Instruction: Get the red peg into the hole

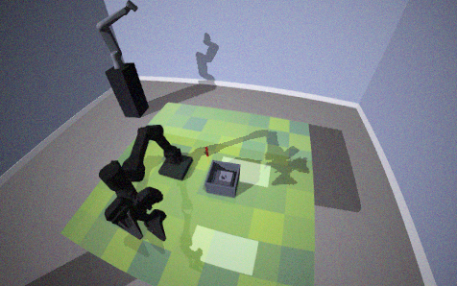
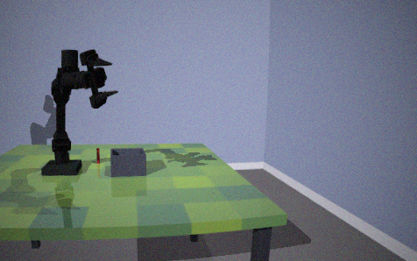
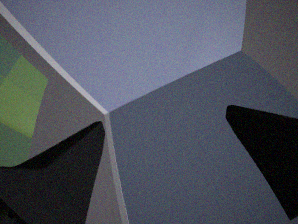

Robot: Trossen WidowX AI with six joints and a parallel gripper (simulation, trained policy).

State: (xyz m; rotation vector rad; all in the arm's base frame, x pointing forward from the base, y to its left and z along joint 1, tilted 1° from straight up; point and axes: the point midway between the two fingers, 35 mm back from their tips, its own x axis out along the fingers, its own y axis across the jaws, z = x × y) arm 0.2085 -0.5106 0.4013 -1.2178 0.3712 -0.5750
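The red peg lies 50 mm behind my gripper tip, 630 mm to the left of it and 390 mm below it. Round my gripper tip: grey box (80 mm ahead, 440 mm to the left, 400 mm below).
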